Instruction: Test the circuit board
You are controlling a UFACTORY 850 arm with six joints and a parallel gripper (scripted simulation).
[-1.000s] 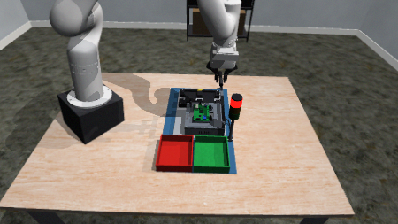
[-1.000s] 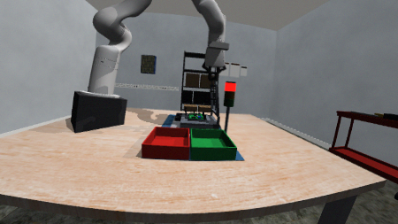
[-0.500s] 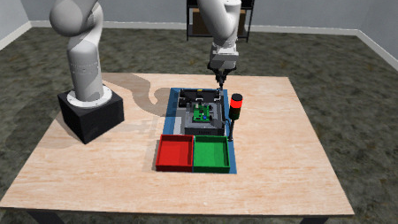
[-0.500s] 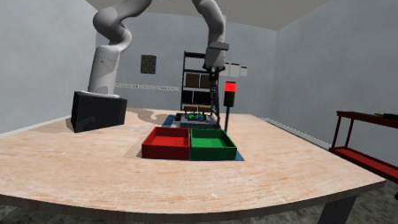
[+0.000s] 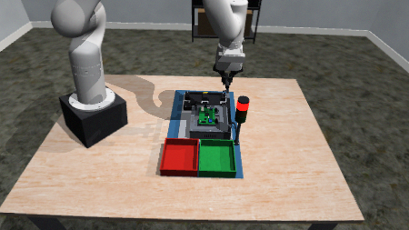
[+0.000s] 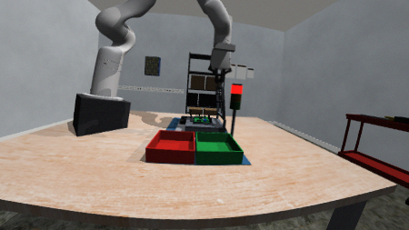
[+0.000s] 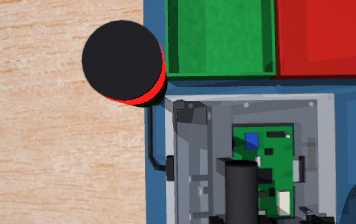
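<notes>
Now: the green circuit board 20 cm below my hand and 7 cm behind it. From my hand the other things lie so: dark nest 21 cm below, 7 cm behind; clear lid 9 cm below, 1 cm ahead; green bin 26 cm below, 20 cm to the right, 1 cm behind.
</notes>
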